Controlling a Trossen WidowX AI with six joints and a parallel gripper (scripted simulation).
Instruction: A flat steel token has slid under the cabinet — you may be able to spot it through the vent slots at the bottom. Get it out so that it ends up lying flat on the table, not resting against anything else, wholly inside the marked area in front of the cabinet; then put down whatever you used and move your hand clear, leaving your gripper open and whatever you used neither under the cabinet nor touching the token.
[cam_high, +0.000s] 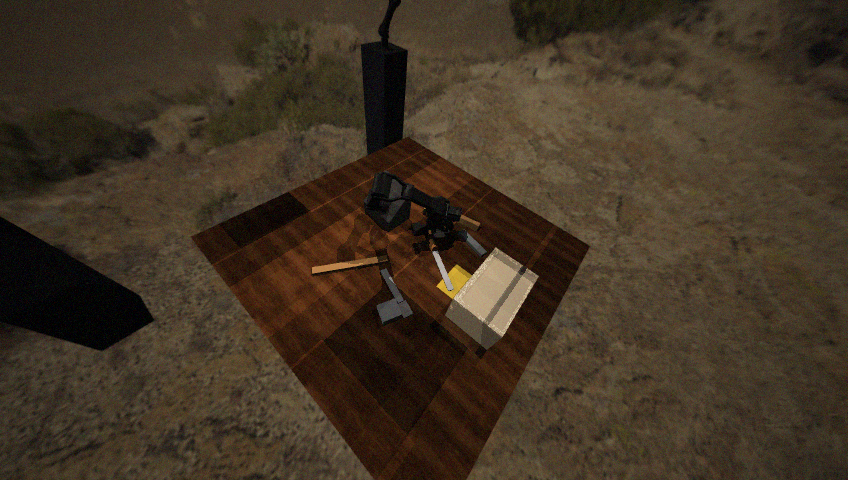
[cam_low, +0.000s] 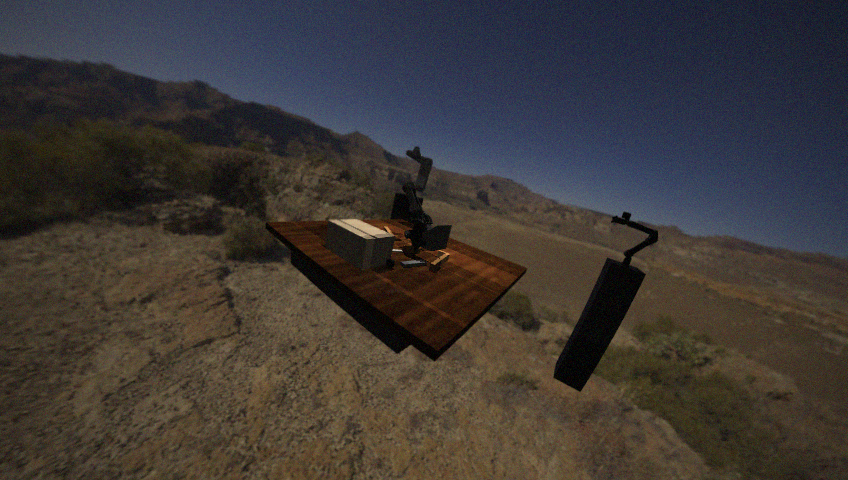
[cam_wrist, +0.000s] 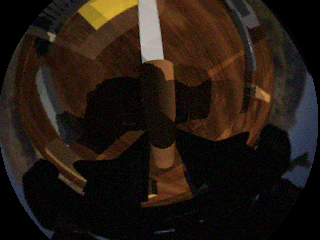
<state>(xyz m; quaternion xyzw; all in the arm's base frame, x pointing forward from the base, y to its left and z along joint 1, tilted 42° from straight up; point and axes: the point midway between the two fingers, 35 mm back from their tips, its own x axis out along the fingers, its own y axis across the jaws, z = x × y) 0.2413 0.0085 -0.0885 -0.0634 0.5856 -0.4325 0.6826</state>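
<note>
Right now the grey bar is 160 mm ahead of my gripper tip and 130 mm to the left of it. From my gripper tip the other things lie so: steel token: 370 mm ahead, 60 mm to the right, 10 mm below; then wooden stick: 140 mm behind, 350 mm to the right; then grey scraper: 100 mm ahead, 320 mm to the right.
</note>
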